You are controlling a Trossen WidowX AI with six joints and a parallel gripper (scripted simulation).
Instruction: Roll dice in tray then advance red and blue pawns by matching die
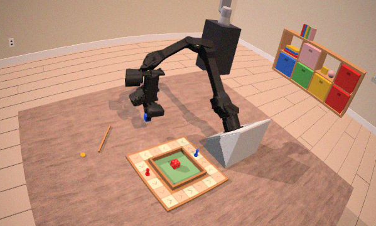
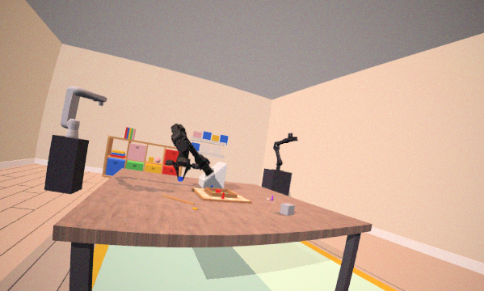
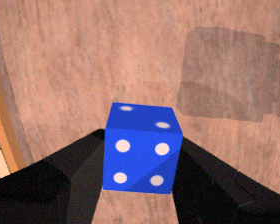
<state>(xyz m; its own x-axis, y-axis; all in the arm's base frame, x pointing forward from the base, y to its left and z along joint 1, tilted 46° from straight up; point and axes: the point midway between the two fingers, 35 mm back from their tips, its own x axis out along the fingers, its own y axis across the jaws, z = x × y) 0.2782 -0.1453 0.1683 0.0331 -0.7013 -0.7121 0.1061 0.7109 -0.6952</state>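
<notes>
The red pawn lies 110 mm ahead of my gripper tip, 230 mm to the left of it and 40 mm below it. The rest, counted from my gripper tip: wooden stick: 200 mm ahead, 10 mm to the right, 70 mm below; green tray: 10 mm behind, 250 mm to the left, 70 mm below; blue pawn: 120 mm behind, 210 mm to the left, 40 mm below.
</notes>
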